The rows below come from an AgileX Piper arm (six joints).
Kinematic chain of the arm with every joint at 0, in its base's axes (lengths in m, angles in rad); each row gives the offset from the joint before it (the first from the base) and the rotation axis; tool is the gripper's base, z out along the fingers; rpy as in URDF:
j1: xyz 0 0 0.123 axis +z
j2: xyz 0 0 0 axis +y
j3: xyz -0.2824 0 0.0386 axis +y
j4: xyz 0.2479 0 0.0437 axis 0.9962 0 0.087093
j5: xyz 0 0 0 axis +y
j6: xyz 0.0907 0 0.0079 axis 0.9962 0 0.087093
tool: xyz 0 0 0 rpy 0 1.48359 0
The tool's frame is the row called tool.
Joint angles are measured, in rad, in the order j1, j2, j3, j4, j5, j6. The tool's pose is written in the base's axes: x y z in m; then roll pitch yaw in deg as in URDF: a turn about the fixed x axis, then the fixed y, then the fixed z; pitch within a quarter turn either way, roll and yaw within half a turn. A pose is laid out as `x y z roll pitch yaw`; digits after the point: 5 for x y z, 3 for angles.
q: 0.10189 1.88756 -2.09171 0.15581 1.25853 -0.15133
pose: 0.40640 0.05507 0.39841 175.641 35.452 -166.983
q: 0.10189 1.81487 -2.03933 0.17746 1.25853 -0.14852
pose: 0.38682 0.05493 0.41287 174.242 36.735 -167.569
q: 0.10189 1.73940 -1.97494 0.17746 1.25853 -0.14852
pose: 0.36637 0.05284 0.42324 174.334 37.366 -167.514
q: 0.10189 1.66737 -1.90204 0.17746 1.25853 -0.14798
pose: 0.34671 0.05083 0.42844 174.303 37.313 -167.557
